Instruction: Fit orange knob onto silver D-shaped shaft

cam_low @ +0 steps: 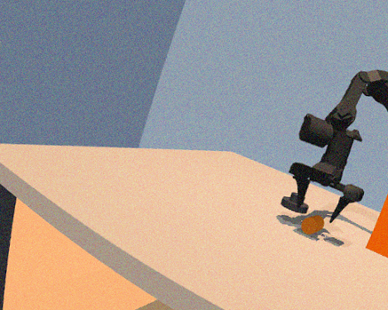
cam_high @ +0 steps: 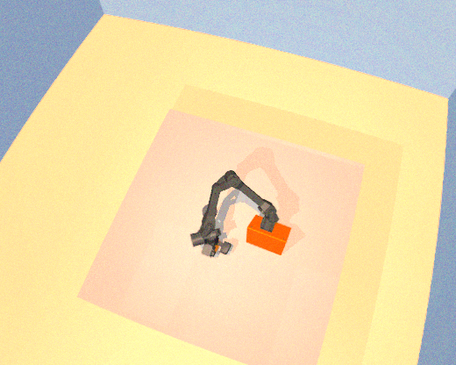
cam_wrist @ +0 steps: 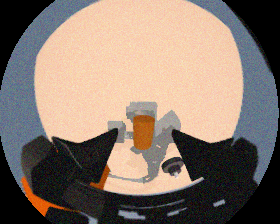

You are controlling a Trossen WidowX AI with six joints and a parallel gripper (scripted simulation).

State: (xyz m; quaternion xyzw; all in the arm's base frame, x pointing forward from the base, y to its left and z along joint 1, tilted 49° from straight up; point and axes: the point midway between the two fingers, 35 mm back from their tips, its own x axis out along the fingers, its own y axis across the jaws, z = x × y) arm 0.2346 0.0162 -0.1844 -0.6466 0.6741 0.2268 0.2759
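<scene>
My gripper tip is now 3 cm above the orange knob. From my gripper tip the other things lie so: dark round pedestal 11 cm ahead, 19 cm to the right, 2 cm below.
</scene>
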